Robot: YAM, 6 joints.
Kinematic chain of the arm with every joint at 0, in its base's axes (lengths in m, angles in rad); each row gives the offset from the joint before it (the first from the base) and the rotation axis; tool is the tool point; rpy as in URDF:
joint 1: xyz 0 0 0.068 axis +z
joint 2: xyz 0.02 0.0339 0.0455 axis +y
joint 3: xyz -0.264 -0.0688 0 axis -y
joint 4: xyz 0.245 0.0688 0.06 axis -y
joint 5: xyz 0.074 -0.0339 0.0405 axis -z
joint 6: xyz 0.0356 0 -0.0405 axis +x
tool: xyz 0 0 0 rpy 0 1.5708 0
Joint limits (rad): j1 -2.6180..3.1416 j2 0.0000..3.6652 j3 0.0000..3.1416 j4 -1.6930..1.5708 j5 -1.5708..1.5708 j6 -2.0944..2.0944
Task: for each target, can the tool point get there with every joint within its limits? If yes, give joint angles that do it. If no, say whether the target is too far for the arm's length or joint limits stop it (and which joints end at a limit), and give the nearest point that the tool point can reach.
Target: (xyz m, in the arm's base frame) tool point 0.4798 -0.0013 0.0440
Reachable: yes | joints -0.0391 2.4447 1.3352 0.6538 -0.5136 -0.2948
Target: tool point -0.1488 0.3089 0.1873
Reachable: yes | joints 2.0127 1.6838 1.0483 -0.3522 -0.0689 0.8671
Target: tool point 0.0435 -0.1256 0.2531
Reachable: yes | joints -1.0680 0.4272 0.3279 0.0477 0.6804 -1.4250
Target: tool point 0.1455 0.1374 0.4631
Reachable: yes | joints 0.6106 1.0123 1.0474 0.6145 -0.9596 -0.3236
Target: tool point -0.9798 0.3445 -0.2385
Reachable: no: too far | nearest point -0.5769 0.2028 -0.0909 | short by 0.452 m
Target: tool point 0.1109 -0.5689 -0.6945
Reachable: no: too far | nearest point 0.0780 -0.4002 -0.3435 | short by 0.391 m
